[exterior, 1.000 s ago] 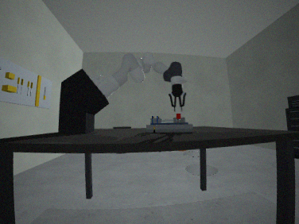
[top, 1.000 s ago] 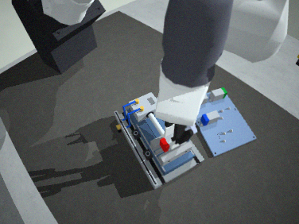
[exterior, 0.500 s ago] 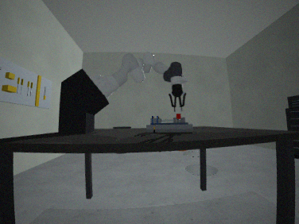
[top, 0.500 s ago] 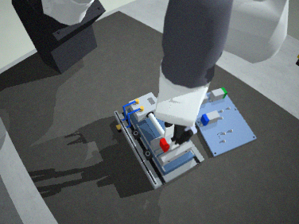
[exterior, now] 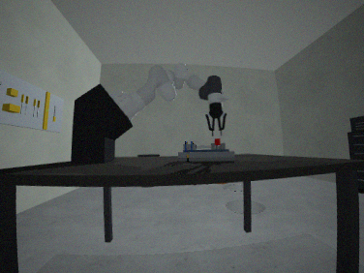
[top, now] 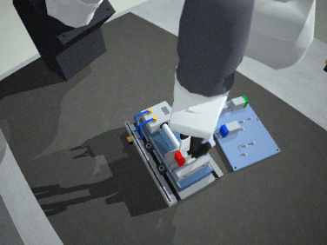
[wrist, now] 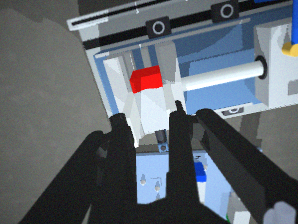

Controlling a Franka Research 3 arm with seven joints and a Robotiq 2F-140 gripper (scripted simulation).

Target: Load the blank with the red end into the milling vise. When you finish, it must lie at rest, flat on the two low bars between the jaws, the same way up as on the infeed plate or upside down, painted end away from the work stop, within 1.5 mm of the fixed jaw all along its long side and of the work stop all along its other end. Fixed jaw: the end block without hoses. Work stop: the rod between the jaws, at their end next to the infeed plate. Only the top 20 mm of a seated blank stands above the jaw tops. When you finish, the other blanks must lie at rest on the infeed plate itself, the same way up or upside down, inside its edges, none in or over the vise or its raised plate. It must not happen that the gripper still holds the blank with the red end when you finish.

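Right now my hand is 4 cm above the red-ended blank. The rest, counted from my hand: screw rod 8 cm behind, 6 cm below; blue-ended blank 20 cm to the left, 11 cm below, 3 cm behind; work stop rod 5 cm to the left, 5 cm below.
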